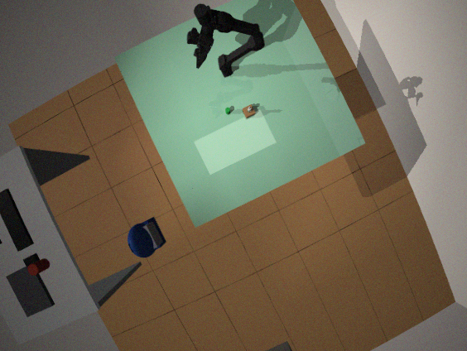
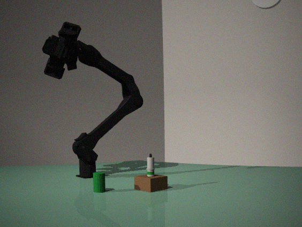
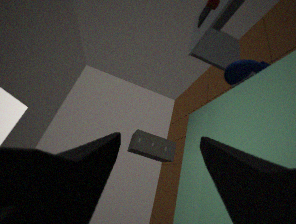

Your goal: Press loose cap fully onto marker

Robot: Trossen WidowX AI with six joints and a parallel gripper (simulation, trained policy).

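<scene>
Right now my gripper tip is 130 mm short of the green cap, 80 mm to the right of it and 390 mm above it. Round my gripper tip: brown holder block 200 mm ahead, 200 mm to the left, 400 mm below.
</scene>
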